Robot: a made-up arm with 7 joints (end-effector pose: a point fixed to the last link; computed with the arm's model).
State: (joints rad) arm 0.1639 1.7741 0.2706 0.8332 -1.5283 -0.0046 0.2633
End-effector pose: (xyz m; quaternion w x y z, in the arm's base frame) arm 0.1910 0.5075 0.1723 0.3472 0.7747 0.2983 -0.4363
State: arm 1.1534 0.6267 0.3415 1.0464 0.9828 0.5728 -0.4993
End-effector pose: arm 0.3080 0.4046 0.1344 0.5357 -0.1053 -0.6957 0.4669
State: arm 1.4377 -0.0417 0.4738 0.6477 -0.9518 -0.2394 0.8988
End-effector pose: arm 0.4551 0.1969 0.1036 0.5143 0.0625 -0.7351 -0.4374
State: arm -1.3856 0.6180 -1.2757 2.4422 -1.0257 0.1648 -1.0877
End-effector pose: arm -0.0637 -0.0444 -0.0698 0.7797 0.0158 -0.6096 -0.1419
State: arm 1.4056 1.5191 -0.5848 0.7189 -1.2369 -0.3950 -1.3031
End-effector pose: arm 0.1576 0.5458 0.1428 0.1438 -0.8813 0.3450 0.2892
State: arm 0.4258 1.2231 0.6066 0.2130 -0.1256 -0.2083 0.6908
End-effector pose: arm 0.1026 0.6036 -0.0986 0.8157 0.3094 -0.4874 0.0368
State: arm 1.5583 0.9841 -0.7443 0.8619 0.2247 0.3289 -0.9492
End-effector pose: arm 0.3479 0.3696 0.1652 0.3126 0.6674 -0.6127 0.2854
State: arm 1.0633 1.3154 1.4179 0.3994 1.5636 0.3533 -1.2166
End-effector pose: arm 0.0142 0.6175 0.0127 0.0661 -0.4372 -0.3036 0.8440
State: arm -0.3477 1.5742 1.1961 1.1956 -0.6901 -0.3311 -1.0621
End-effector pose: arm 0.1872 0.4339 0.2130 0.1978 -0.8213 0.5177 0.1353
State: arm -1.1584 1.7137 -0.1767 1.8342 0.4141 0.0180 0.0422
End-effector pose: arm 0.0837 0.2506 -0.2785 0.7797 -0.0441 -0.1298 -0.6110
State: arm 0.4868 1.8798 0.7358 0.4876 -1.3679 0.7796 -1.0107
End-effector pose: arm -0.0148 0.5410 0.2535 0.1152 -0.9221 -0.3392 -0.1467
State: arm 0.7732 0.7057 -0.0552 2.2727 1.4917 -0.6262 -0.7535
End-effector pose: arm 0.1693 0.1191 0.1580 0.1243 -0.4740 -0.8106 0.3206
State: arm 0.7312 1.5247 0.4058 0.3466 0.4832 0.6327 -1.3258
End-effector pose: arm 0.0581 0.6105 0.0772 0.2753 0.6653 -0.0277 0.6934
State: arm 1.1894 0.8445 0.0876 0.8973 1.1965 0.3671 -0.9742
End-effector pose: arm 0.3087 0.4305 0.1310 0.4950 0.0617 -0.5747 0.6487
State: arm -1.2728 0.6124 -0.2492 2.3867 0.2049 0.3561 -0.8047
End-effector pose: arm 0.0538 0.0727 -0.1944 0.9177 0.1693 -0.3497 -0.0823
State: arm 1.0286 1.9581 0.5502 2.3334 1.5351 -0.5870 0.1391
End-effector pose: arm 0.0113 0.0717 0.2117 0.2021 -0.0438 0.8118 0.5461
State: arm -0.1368 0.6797 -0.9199 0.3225 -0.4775 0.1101 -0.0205
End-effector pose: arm 0.0003 0.3737 -0.4255 0.7087 0.2173 0.1459 -0.6552
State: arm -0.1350 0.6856 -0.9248 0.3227 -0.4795 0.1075 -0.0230
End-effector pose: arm 0.0009 0.3759 -0.4242 0.7058 0.2190 0.1459 -0.6577
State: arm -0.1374 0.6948 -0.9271 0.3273 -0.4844 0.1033 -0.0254
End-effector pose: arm 0.0007 0.3785 -0.4225 0.7021 0.2198 0.1458 -0.6614
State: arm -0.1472 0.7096 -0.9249 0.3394 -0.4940 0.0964 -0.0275
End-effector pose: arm -0.0007 0.3819 -0.4199 0.6973 0.2187 0.1454 -0.6670
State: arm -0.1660 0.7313 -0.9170 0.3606 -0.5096 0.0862 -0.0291
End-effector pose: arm -0.0037 0.3862 -0.4163 0.6907 0.2155 0.1448 -0.6749
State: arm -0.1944 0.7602 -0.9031 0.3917 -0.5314 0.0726 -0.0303
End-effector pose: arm -0.0079 0.3912 -0.4115 0.6823 0.2100 0.1438 -0.6854
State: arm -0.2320 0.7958 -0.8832 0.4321 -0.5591 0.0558 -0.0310
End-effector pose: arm -0.0128 0.3969 -0.4054 0.6716 0.2023 0.1424 -0.6984
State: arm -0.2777 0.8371 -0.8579 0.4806 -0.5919 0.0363 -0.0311
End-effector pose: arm -0.0180 0.4030 -0.3981 0.6587 0.1926 0.1404 -0.7137
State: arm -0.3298 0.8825 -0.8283 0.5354 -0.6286 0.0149 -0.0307
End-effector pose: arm -0.0227 0.4090 -0.3897 0.6432 0.1812 0.1380 -0.7310
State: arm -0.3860 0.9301 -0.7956 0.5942 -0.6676 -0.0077 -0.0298
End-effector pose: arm -0.0263 0.4146 -0.3807 0.6256 0.1686 0.1349 -0.7496
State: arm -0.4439 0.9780 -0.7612 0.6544 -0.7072 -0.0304 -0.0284
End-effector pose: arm -0.0284 0.4193 -0.3714 0.6063 0.1551 0.1314 -0.7688
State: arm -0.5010 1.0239 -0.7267 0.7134 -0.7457 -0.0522 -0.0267
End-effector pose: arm -0.0292 0.4230 -0.3626 0.5859 0.1413 0.1276 -0.7877
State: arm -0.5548 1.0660 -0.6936 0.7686 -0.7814 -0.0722 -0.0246
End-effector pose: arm -0.0288 0.4254 -0.3546 0.5656 0.1278 0.1237 -0.8053
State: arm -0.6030 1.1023 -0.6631 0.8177 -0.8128 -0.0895 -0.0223
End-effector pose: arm -0.0275 0.4265 -0.3479 0.5467 0.1154 0.1198 -0.8206
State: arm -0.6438 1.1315 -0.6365 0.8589 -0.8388 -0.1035 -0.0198
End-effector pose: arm -0.0260 0.4267 -0.3427 0.5305 0.1046 0.1162 -0.8331
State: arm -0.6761 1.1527 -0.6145 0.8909 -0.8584 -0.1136 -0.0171
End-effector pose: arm -0.0246 0.4262 -0.3391 0.5181 0.0962 0.1133 -0.8423
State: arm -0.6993 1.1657 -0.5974 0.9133 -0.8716 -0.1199 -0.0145
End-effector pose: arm -0.0237 0.4253 -0.3369 0.5101 0.0904 0.1111 -0.8481
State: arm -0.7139 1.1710 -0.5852 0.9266 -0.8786 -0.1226 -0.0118
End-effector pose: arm -0.0233 0.4242 -0.3361 0.5066 0.0872 0.1096 -0.8507
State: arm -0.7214 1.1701 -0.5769 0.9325 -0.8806 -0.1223 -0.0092
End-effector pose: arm -0.0235 0.4230 -0.3362 0.5069 0.0863 0.1089 -0.8507
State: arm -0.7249 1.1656 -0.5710 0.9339 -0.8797 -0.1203 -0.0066
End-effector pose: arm -0.0240 0.4219 -0.3369 0.5094 0.0865 0.1086 -0.8492
